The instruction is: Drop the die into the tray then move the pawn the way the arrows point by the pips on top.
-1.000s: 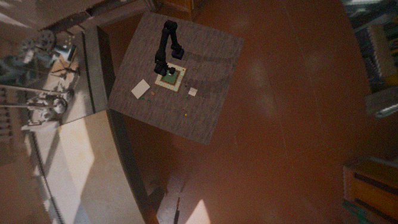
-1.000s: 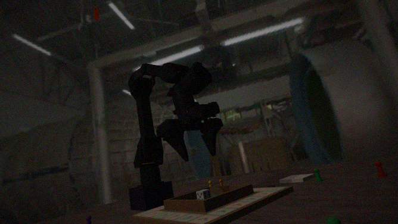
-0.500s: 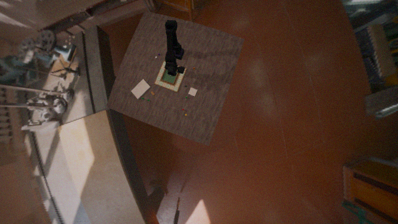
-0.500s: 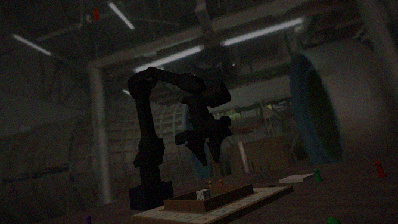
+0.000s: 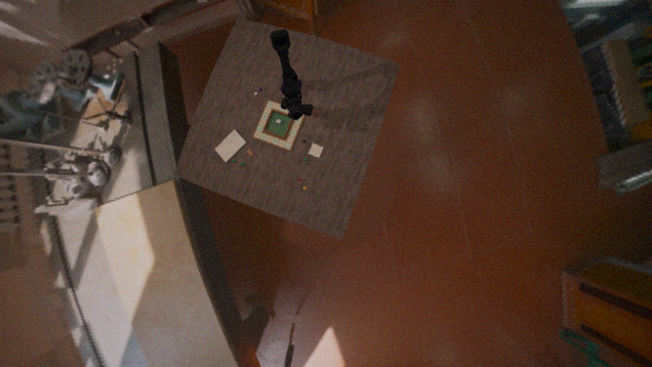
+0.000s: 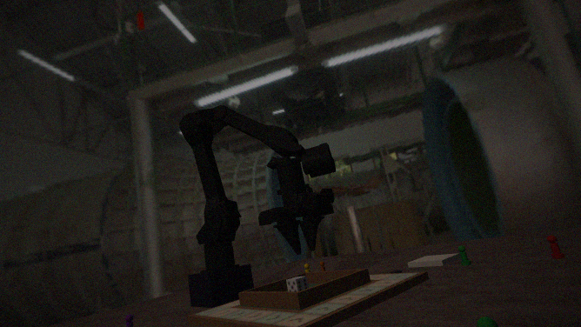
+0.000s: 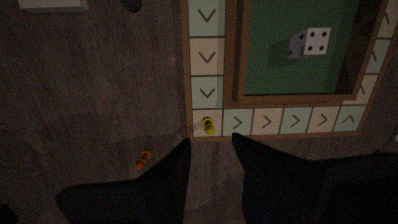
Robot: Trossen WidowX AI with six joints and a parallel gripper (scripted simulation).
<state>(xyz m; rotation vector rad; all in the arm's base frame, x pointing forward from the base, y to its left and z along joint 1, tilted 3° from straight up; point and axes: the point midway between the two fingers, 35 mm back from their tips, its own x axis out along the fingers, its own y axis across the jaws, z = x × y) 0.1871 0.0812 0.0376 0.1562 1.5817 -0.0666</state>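
My gripper tip is 4 cm above the yellow pawn. From my gripper tip the other things lie so: dark disc 17 cm ahead, 5 cm to the left, 7 cm below; white die 7 cm ahead, 13 cm to the right, 4 cm below; orange pawn 4 cm behind, 11 cm to the left, 5 cm below.
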